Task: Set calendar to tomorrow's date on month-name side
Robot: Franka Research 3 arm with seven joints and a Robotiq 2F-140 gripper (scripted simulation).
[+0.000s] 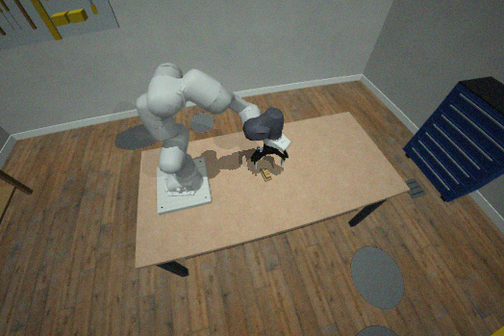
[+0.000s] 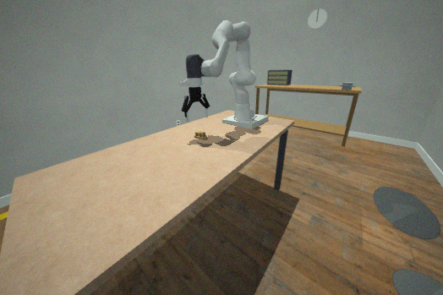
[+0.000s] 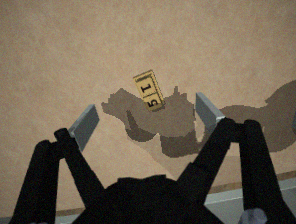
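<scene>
Right now my hand is 110 mm above the wooden digit cube. Round my hand: wooden tray: 20 mm to the left, 130 mm below.
</scene>
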